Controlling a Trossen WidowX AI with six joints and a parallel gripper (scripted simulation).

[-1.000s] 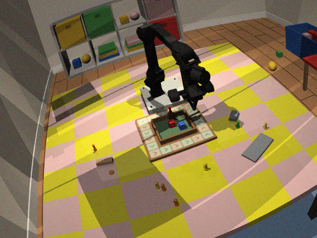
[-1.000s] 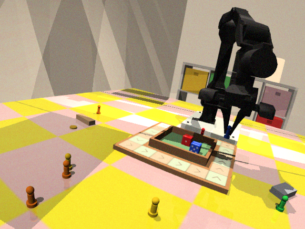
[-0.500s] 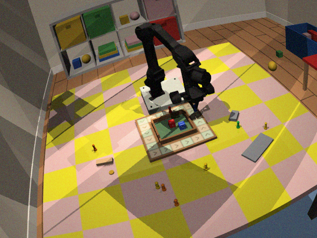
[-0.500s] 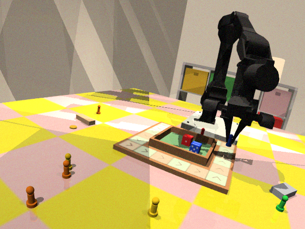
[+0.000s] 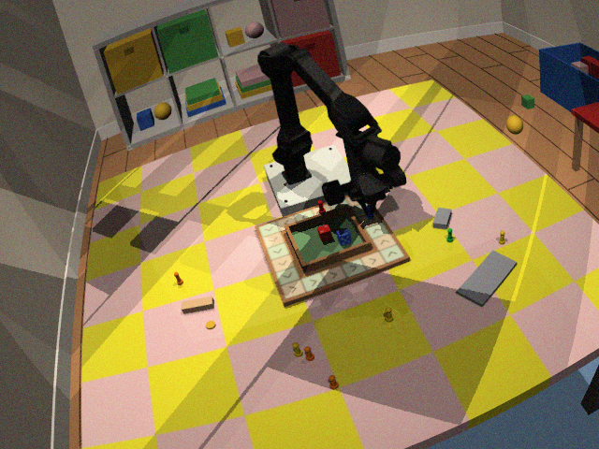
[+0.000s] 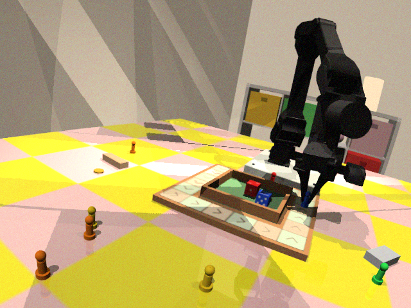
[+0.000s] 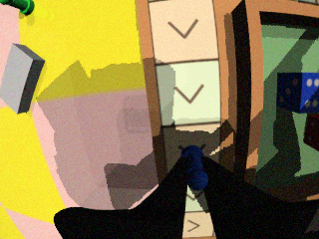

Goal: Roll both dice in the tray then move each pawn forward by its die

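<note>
My gripper tip is now 10 mm below the blue pawn. From my gripper tip the other things lie so: green pawn 160 mm ahead, 130 mm to the left, 20 mm below; then red pawn 100 mm behind, 80 mm to the right; then small grey block 90 mm ahead, 150 mm to the left, 20 mm below.
</note>
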